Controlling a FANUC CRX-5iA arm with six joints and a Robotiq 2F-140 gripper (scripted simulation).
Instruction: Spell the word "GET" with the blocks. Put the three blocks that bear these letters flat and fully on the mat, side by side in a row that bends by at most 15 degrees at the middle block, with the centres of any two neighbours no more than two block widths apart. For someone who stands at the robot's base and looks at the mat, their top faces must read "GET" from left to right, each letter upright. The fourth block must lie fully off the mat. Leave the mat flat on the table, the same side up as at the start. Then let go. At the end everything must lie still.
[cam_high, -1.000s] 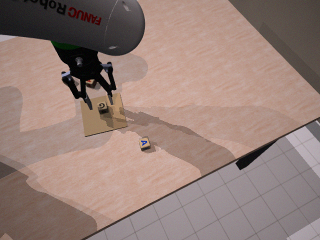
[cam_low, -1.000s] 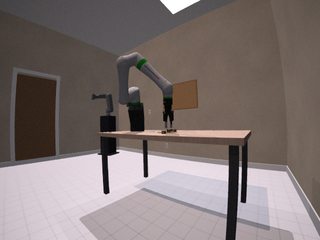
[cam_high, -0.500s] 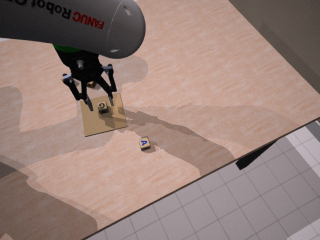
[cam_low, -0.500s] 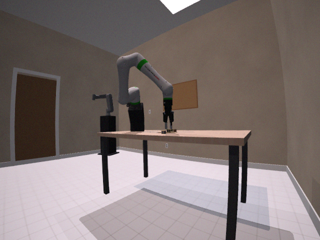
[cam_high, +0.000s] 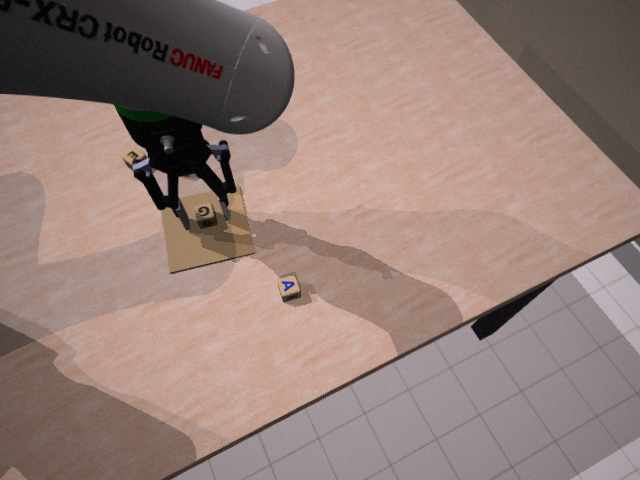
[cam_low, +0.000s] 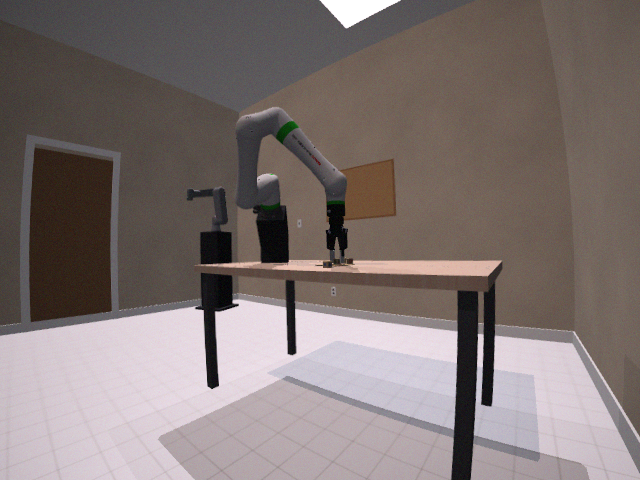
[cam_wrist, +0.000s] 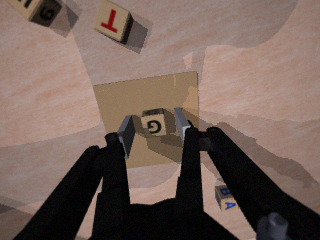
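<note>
My gripper is now 1 cm past the tan mat, 1 cm to the left of it and 4 cm above it.
</note>
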